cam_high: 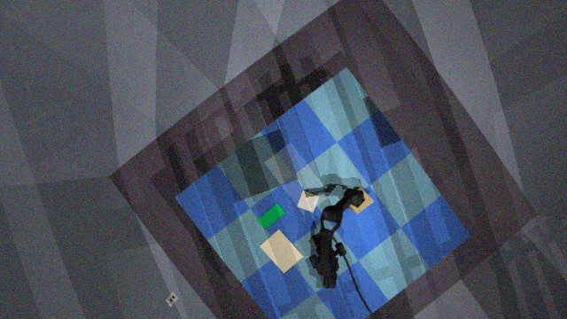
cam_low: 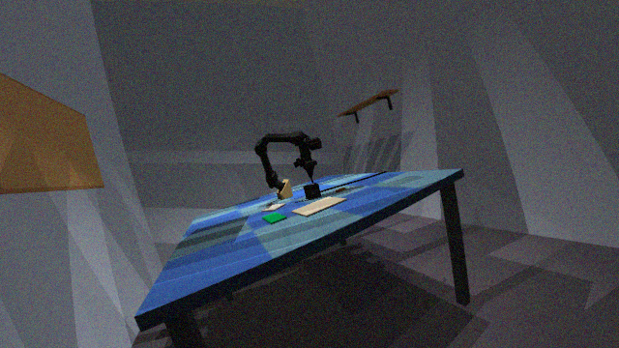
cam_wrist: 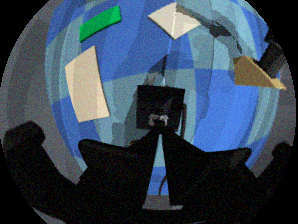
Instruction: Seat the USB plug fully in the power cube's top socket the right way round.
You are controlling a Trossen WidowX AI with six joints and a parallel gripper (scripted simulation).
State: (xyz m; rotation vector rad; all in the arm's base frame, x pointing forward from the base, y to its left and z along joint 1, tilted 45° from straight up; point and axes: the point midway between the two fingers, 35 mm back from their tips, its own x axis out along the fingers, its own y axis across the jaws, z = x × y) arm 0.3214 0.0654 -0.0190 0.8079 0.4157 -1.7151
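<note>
The USB plug lies 20 mm below my gripper tip. Round my gripper tip: small orange piece: 90 mm ahead, 120 mm to the left, 110 mm below; then white block: 110 mm behind, 230 mm to the right, 110 mm below; then tan board: 210 mm ahead, 120 mm to the right, 110 mm below.
</note>
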